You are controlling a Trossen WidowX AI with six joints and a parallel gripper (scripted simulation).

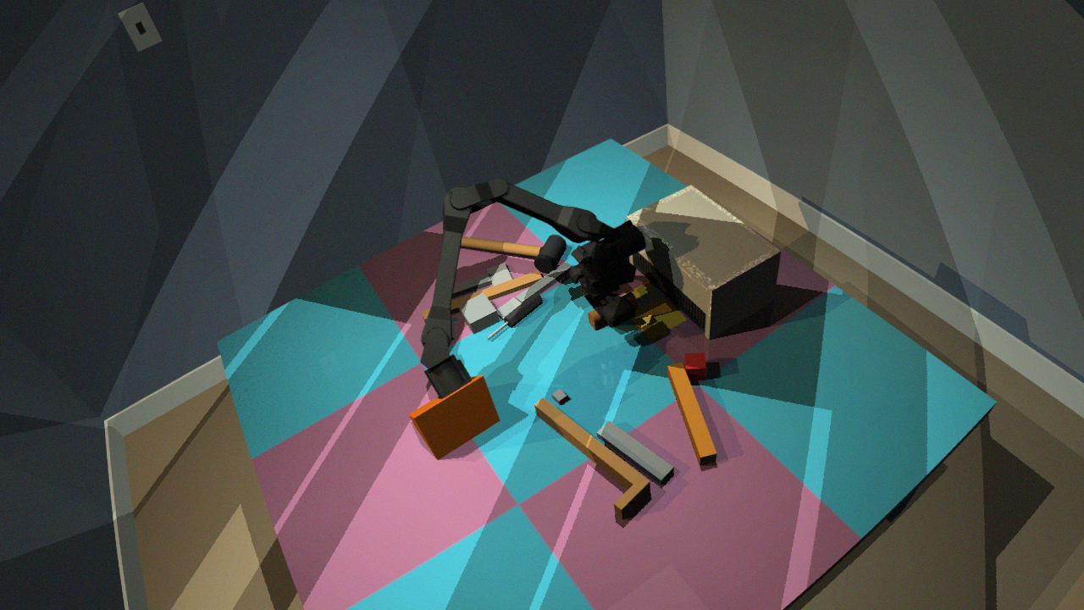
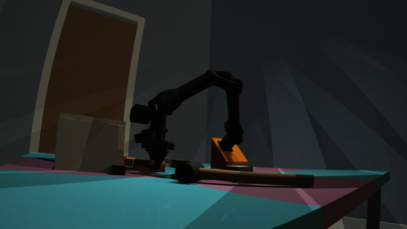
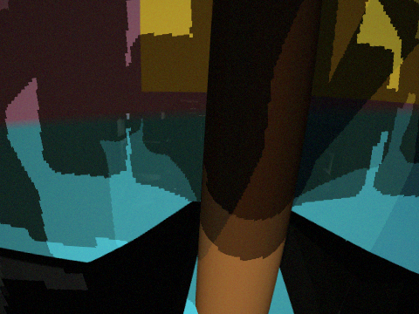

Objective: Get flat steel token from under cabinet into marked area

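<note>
Right now the screwdriver is 160 mm behind my gripper tip and 140 mm to the left of it. The rest, counted from my gripper tip: flat grey piece 250 mm ahead, 70 mm to the right; then red cube 50 mm ahead, 240 mm to the right, 10 mm above; then small grey cube 200 mm behind, 110 mm to the right.
</note>
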